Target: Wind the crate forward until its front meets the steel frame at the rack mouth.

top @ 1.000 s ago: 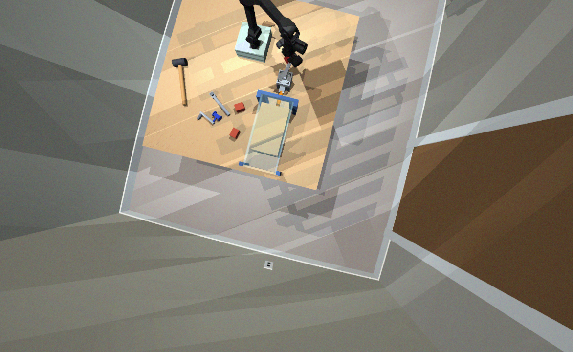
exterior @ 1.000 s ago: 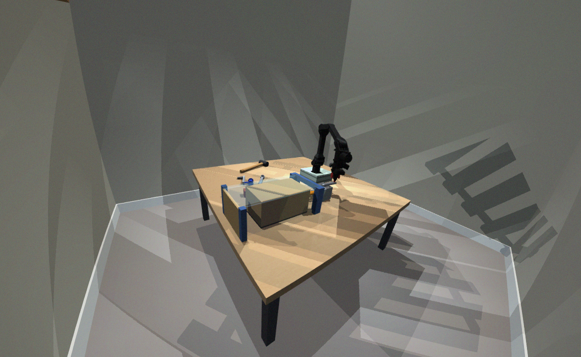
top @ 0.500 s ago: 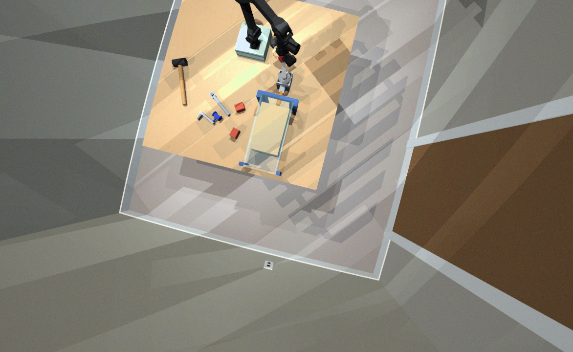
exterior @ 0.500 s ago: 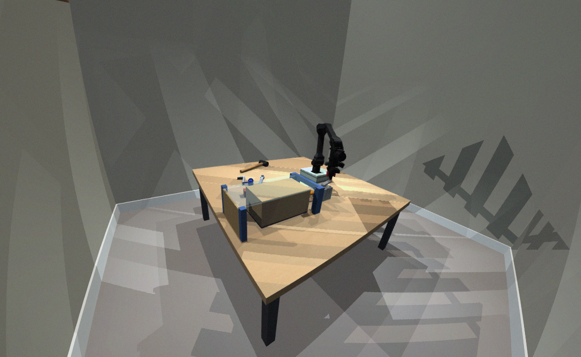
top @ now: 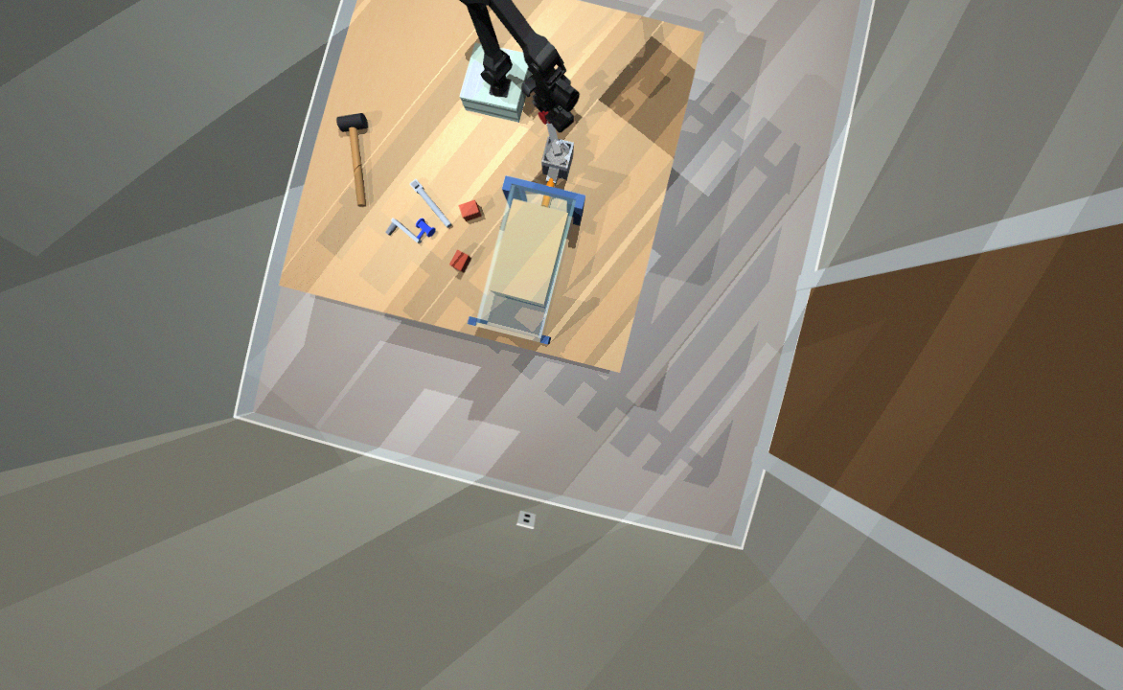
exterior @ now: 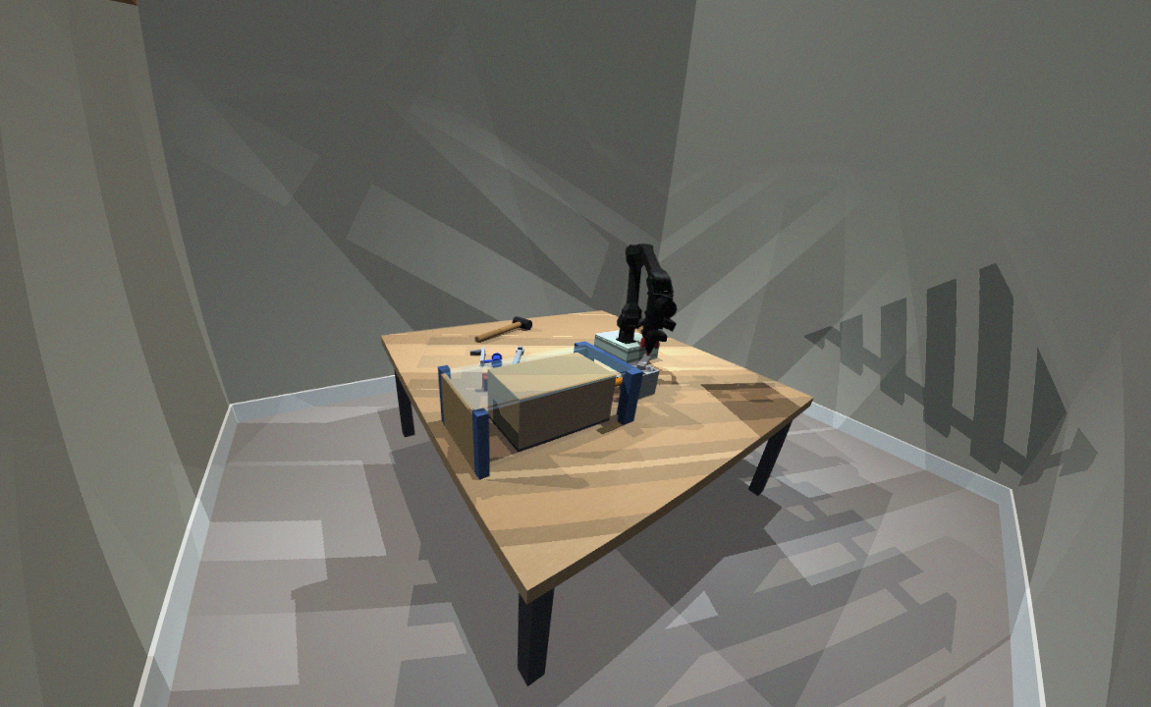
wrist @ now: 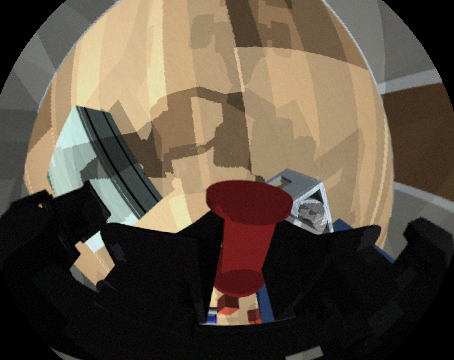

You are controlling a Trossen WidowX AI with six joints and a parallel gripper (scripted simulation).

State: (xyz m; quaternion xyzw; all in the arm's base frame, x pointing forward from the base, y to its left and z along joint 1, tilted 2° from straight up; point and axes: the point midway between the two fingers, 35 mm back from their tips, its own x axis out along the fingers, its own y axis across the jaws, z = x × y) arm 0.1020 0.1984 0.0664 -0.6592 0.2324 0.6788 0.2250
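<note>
Now: the winch handle 3 cm ahead of my gripper tip, 2 cm to the left of it and 1 cm below it. Round my gripper tip: orange strap 16 cm ahead, 5 cm below, 4 cm to the left; then red knob 2 cm above; then grey winch 8 cm below, 7 cm ahead, 4 cm to the left.
</note>
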